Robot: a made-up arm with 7 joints. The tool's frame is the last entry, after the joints.
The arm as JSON. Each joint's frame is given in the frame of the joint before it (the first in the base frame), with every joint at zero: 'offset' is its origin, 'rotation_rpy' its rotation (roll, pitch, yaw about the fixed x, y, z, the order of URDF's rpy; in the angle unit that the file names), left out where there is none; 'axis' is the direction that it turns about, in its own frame. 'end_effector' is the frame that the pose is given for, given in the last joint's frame.
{
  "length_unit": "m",
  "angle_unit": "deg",
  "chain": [
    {
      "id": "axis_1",
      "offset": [
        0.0,
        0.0,
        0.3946
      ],
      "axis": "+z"
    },
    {
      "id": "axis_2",
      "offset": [
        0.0,
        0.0,
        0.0
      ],
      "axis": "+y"
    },
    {
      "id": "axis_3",
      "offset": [
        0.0,
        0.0,
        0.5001
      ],
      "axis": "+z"
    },
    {
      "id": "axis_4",
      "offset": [
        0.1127,
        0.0,
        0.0
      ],
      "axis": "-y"
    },
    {
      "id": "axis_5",
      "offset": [
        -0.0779,
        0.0,
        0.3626
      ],
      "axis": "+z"
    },
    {
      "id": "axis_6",
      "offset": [
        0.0,
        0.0,
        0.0
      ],
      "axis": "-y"
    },
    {
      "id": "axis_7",
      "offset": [
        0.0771,
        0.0,
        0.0
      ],
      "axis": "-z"
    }
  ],
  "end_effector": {
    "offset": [
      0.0,
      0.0,
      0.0
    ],
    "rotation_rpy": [
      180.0,
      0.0,
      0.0
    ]
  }
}
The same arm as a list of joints. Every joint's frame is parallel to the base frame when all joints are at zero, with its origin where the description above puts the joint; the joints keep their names.
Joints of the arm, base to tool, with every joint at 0 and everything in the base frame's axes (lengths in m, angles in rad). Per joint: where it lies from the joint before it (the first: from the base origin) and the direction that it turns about. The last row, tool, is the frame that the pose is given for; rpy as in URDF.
axis_1: axis 0 0 1 xyz 0 0 0.3946
axis_2: axis 0 1 0 xyz 0 0 0
axis_3: axis 0 0 1 xyz 0 0 0.5001
axis_4: axis 0 -1 0 xyz 0.1127 0 0
axis_5: axis 0 0 1 xyz -0.0779 0 0.3626
axis_6: axis 0 -1 0 xyz 0 0 0
axis_7: axis 0 0 -1 xyz 0.0771 0 0
tool: xyz 0 0 0 rpy 3.1416 0 0

